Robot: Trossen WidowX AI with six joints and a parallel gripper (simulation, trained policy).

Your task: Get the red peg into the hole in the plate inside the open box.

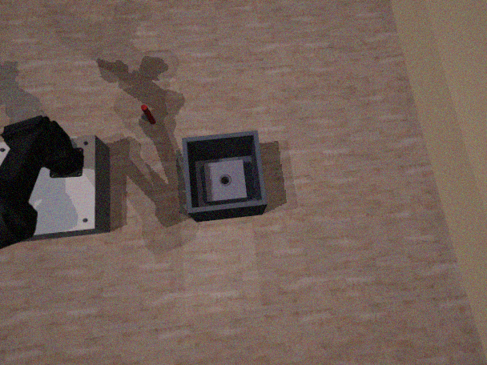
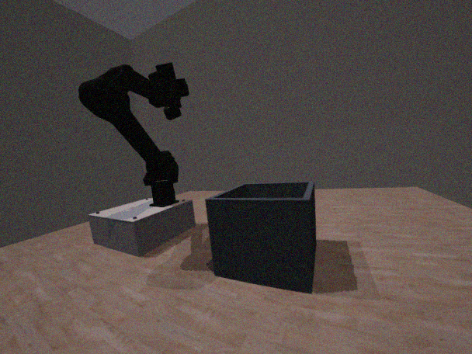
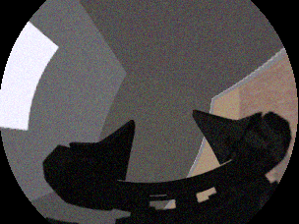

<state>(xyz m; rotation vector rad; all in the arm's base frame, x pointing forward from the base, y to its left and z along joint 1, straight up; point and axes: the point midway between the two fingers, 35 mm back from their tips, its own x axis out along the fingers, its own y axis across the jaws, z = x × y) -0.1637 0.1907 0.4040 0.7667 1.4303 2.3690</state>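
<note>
My gripper tip is now 460 mm above the red peg, 350 mm short of it and 80 mm to the left of it. Round my gripper tip: light plate 530 mm ahead, 460 mm below, 260 mm to the right.
</note>
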